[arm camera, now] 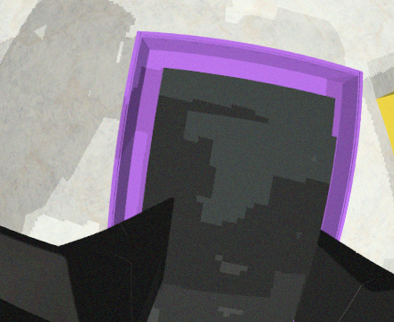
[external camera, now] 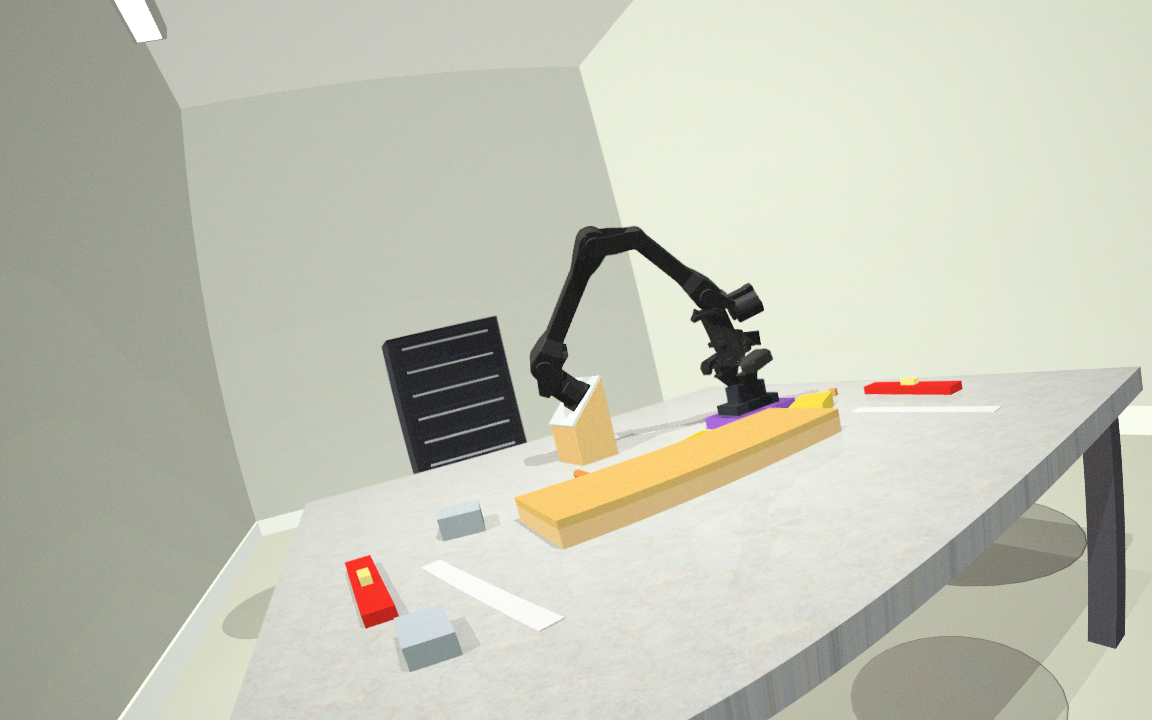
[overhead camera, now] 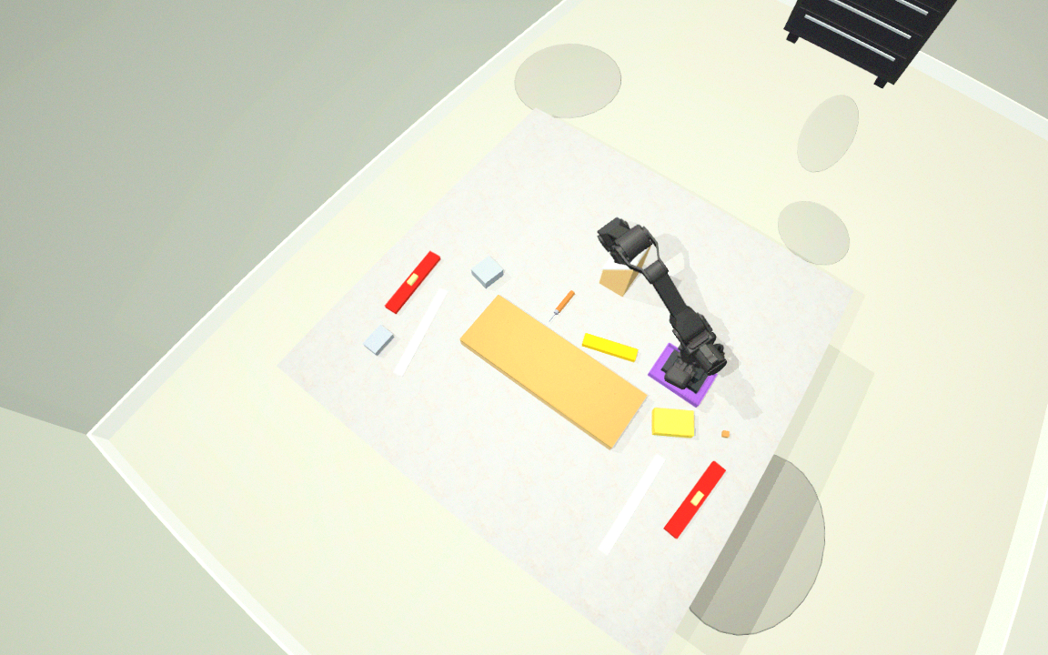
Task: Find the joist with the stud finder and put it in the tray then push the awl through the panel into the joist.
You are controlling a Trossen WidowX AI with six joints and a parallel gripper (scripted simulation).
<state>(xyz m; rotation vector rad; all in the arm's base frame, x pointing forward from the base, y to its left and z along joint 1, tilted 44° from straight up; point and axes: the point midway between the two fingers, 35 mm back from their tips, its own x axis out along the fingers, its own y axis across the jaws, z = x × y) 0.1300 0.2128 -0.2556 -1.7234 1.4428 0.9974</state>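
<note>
My gripper tip is 3 cm above the purple tray and 1 cm to the left of it. Also, from my gripper tip: yellow bar: 22 cm to the right, 8 cm ahead, 4 cm below; then stud finder: 2 cm to the right, 2 cm above; then yellow block: 14 cm ahead, 6 cm to the left, 3 cm below.
</note>
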